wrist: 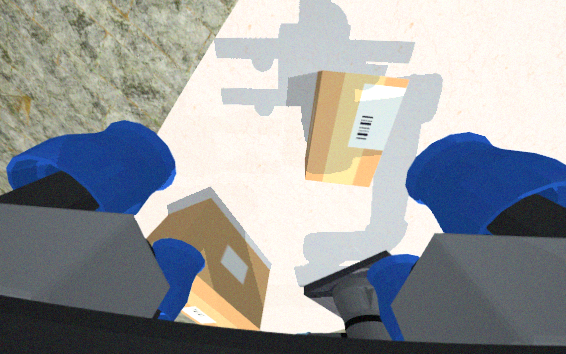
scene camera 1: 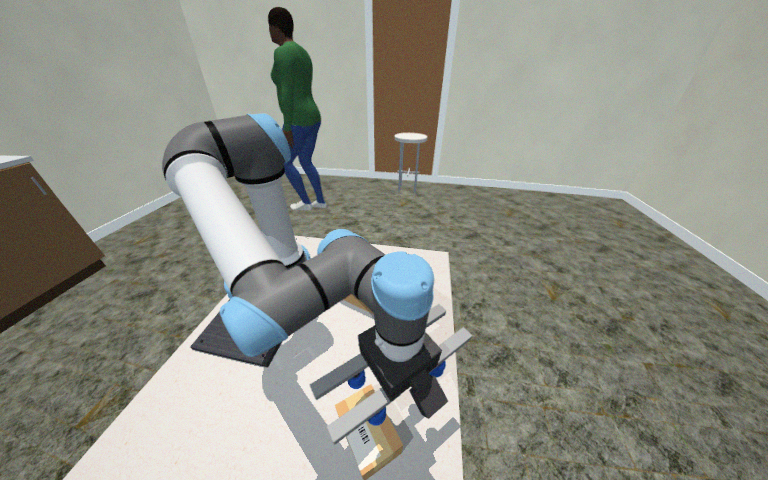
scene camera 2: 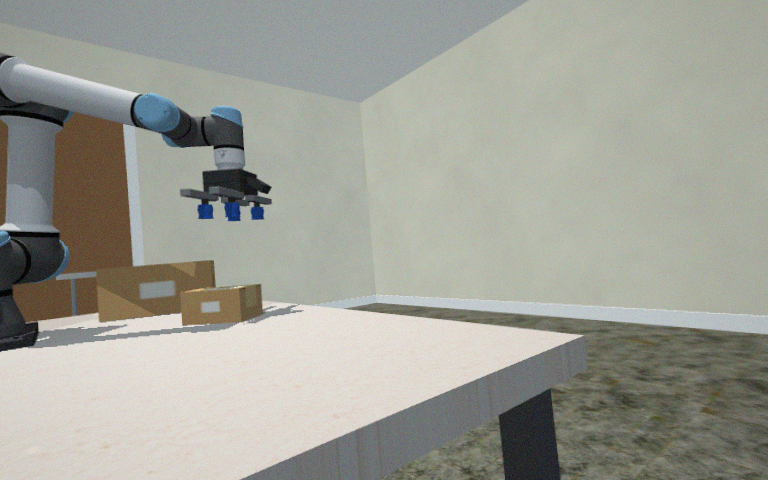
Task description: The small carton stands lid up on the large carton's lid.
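Where they show: hand, its tool point: [wrist: 285,225] [scene camera 2: 233,218]; arm's base, origin of its link: [wrist: 358,292].
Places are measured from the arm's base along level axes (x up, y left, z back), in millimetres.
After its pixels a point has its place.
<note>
The small carton [scene camera 1: 389,442] @[z -484, x 56, y -299 mm] [scene camera 2: 226,314] @[z -413, x -3, y -335 mm] [wrist: 336,130] @[z -448, x 56, y -266 mm] stands on the table, its taped, barcoded lid facing up. The large carton [scene camera 1: 358,303] @[z -317, x 0, y 118 mm] [scene camera 2: 192,285] @[z -453, x 57, y 65 mm] [wrist: 200,225] @[z -489, x 53, y 51 mm] stands apart from it, nearer the robot's base; the arm hides most of it in scene camera 1, and the tool hides part of it in the wrist view. My gripper [scene camera 1: 399,384] @[z -485, x 233, y -226 mm] [scene camera 2: 232,212] [wrist: 289,220] @[z -485, x 233, y -226 mm] is open, with nothing on its blue suction cups. The cups point down and hang well above the small carton in scene camera 2.
The table [scene camera 1: 169,424] @[z 98, x -22, y -344 mm] [scene camera 2: 339,384] @[z -317, x -22, y -934 mm] [wrist: 240,140] @[z -537, x -22, y -122 mm] has an edge beside the cartons. The dark base plate [scene camera 1: 232,342] @[z 64, x -4, y -104 mm] lies under the robot's base. A person in green [scene camera 1: 295,84] stands behind the arm. A stool [scene camera 1: 410,137] stands by the door, and a cabinet [scene camera 1: 45,232] is at the left.
</note>
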